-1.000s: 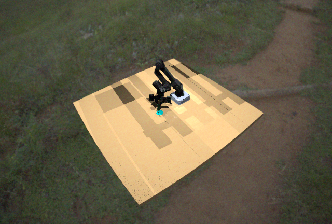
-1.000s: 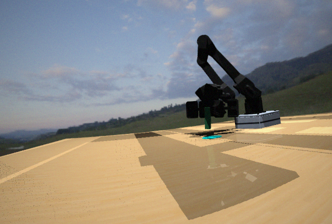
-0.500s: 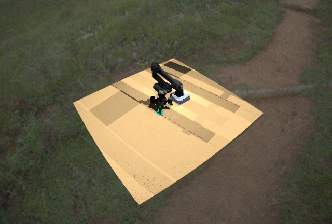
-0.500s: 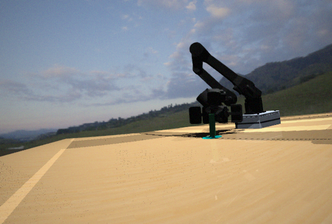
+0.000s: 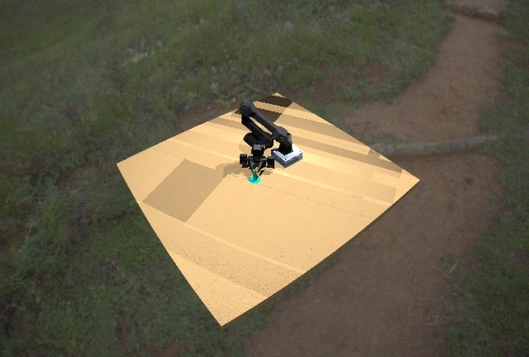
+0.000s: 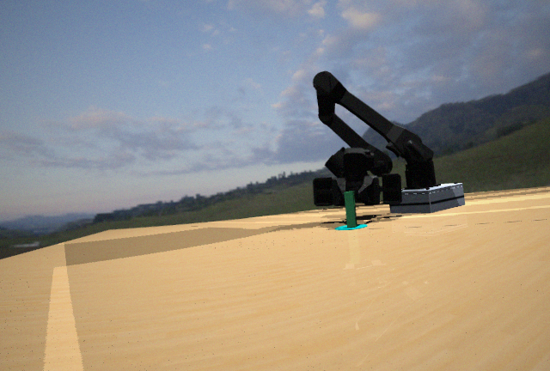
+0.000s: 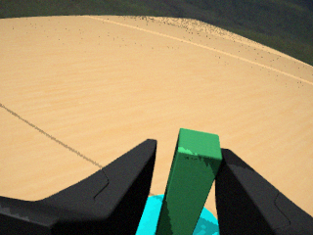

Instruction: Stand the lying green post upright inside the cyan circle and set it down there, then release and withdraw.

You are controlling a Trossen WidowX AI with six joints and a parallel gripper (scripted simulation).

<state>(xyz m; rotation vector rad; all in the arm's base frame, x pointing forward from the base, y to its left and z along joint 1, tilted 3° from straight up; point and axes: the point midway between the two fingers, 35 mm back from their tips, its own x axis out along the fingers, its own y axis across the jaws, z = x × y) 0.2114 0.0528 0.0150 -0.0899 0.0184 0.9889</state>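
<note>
Now: the green post 2 cm below my gripper tip.
</note>
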